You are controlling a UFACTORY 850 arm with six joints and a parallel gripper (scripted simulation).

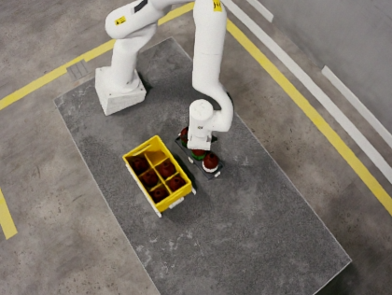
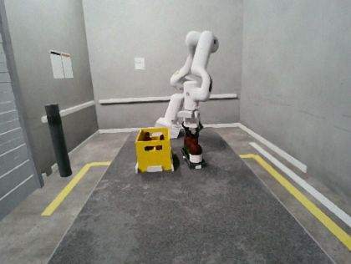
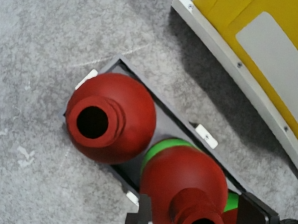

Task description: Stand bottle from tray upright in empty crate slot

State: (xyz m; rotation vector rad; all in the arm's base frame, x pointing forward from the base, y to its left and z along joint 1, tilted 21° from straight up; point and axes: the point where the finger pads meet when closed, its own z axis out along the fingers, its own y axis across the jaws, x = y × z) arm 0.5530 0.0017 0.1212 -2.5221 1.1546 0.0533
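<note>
The glass bottle is 70 mm below my hand. The rest, counted from my hand: dark tray: 140 mm below; then yellow crate: 30 mm behind, 230 mm to the right, 70 mm below.
</note>
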